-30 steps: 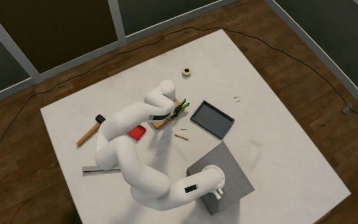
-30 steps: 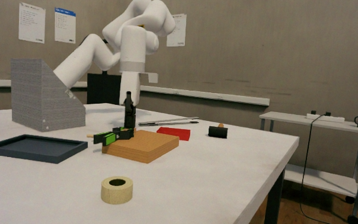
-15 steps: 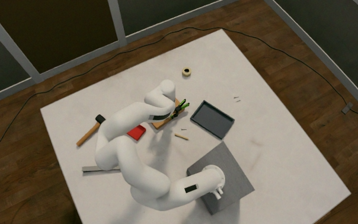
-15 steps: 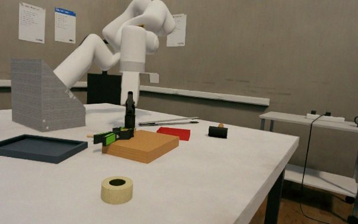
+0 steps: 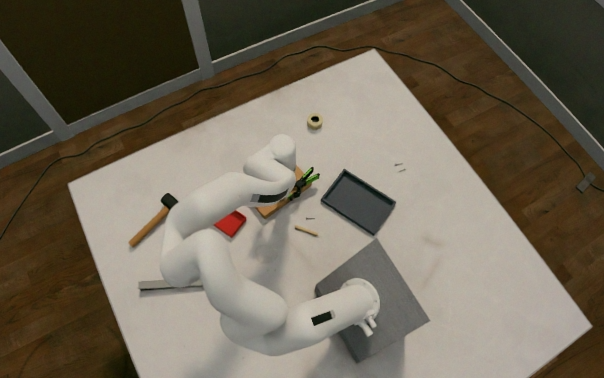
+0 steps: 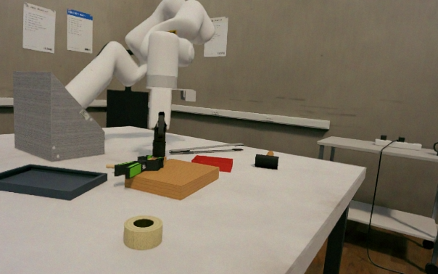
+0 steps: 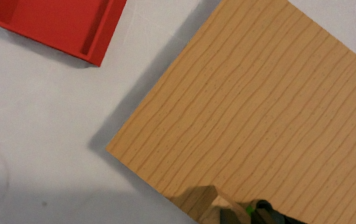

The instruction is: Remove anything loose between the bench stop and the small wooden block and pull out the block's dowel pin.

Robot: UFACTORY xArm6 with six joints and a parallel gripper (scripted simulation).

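The dowel pin lies 2 cm below my hand. Also, from my hand: loose dowel (13 cm behind, 1 cm to the right, 7 cm below); then small wooden block (4 cm below); then red tray (4 cm ahead, 20 cm to the left, 7 cm below).
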